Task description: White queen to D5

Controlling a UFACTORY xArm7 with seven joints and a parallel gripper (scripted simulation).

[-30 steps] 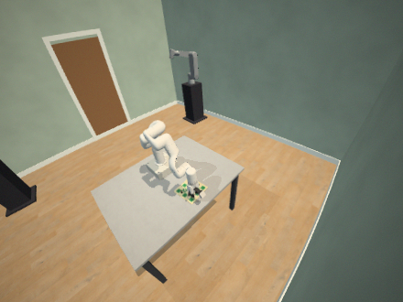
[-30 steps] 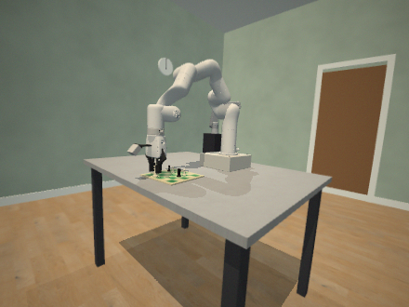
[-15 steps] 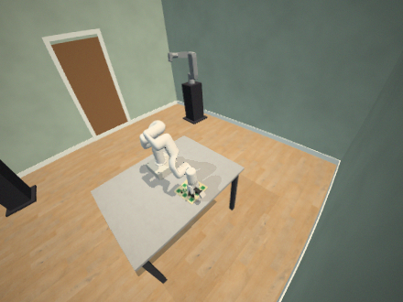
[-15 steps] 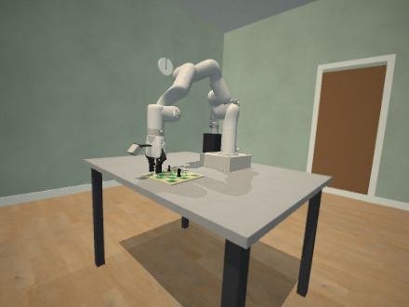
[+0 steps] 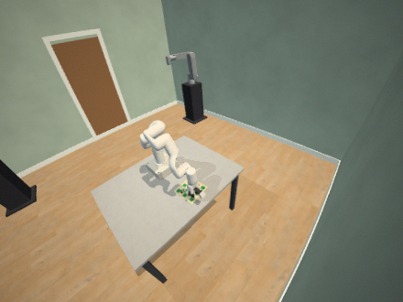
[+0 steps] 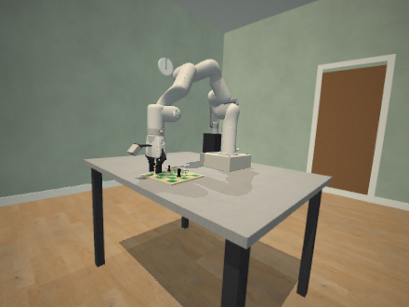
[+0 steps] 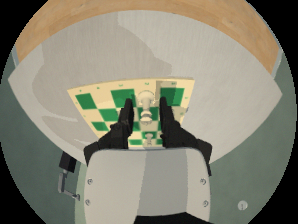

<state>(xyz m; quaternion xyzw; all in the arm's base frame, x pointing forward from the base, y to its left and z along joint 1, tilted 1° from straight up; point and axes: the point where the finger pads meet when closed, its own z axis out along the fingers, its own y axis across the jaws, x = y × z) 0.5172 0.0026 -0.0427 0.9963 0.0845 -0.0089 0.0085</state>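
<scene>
My hand is 1 cm above the white chess piece. Also, from my hand: chessboard (8 cm behind, 4 cm below, 2 cm to the left); black piece (11 cm behind, 6 cm to the right, 2 cm below).
</scene>
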